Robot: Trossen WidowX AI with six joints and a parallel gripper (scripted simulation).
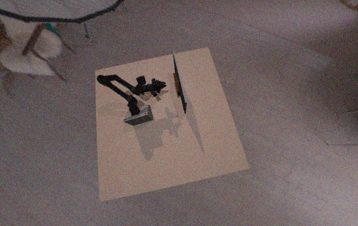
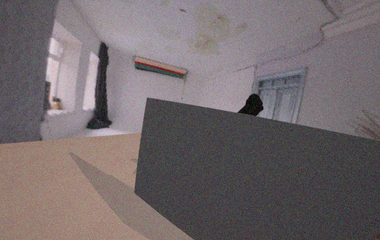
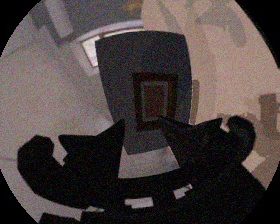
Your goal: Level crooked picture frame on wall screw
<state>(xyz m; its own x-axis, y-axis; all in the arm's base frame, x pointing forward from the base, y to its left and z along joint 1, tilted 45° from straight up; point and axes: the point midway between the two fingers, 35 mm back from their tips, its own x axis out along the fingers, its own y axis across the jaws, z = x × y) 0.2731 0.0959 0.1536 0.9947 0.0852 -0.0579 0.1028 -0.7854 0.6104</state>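
Right now my gripper tip is 100 mm short of the picture frame, 60 mm above it and 10 mm to the right of it. The rest, counted from my gripper tip: wall panel (110 mm ahead, 60 mm below, 10 mm to the left).
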